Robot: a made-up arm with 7 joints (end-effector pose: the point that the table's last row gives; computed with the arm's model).
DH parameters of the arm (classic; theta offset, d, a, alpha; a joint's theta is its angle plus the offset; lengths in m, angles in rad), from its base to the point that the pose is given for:
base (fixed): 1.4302 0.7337 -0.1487 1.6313
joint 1: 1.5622 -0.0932 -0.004 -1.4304
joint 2: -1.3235 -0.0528 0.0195 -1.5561
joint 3: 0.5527 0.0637 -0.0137 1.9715
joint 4: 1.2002 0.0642 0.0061 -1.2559
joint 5: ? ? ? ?
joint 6: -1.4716 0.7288 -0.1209 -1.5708
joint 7: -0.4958 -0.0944 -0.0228 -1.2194
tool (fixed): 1.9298 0.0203 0 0
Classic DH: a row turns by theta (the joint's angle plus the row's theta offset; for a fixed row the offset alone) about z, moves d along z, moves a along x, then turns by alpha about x.
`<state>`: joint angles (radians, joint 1 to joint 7).
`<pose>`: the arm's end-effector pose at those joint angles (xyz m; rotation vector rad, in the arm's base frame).
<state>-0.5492 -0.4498 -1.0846 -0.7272 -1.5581 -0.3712 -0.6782</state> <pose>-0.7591 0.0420 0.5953 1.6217 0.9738 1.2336</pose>
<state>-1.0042 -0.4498 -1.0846 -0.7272 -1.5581 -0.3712 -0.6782</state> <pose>-0.7727 -0.0463 0.5771 1.3002 1.2165 0.9015</pose>
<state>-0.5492 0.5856 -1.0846 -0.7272 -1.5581 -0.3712 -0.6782</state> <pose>-0.4248 -0.2164 0.1317 0.6765 0.7874 2.0877</pose>
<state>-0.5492 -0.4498 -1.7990 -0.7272 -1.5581 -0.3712 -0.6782</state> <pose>-0.5094 0.3092 0.3344 1.3153 0.3677 0.9177</pose>
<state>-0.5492 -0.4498 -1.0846 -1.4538 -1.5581 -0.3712 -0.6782</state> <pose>-0.6941 0.1237 1.0475 2.4050 0.9600 0.8714</pose>
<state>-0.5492 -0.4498 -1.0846 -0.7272 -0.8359 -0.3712 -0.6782</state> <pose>-0.7192 -0.4203 0.6858 1.1681 1.7464 1.3332</pose>
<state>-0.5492 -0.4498 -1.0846 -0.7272 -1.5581 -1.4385 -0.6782</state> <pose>-0.7488 -0.1020 0.6033 -1.6099 -1.5570 -2.1071</pose>
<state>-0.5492 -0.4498 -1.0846 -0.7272 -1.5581 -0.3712 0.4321</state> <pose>-0.7886 0.0365 0.6043 0.8164 0.1423 1.9067</pose>
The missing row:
joint 5: 0.4118 0.4155 -0.086 2.1639
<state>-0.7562 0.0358 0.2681 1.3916 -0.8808 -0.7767 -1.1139</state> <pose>0.5490 -0.2972 0.5641 -1.2857 1.1134 1.6574</pose>
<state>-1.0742 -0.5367 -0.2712 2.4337 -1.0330 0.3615 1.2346</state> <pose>0.5516 -0.3817 0.9111 2.2739 0.8381 -0.5656</pose>
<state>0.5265 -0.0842 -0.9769 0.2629 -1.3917 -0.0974 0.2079</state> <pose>-0.1247 0.2591 0.2081 -0.0272 -0.9580 1.6588</pose>
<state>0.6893 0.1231 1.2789 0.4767 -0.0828 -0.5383 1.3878</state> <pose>0.6198 -0.0350 1.0834 1.6685 0.4321 -0.2766</pose>
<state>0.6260 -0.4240 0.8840 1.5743 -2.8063 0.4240 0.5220</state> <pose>-0.6700 0.0677 0.9073 -1.4216 2.2335 -0.3448</pose>
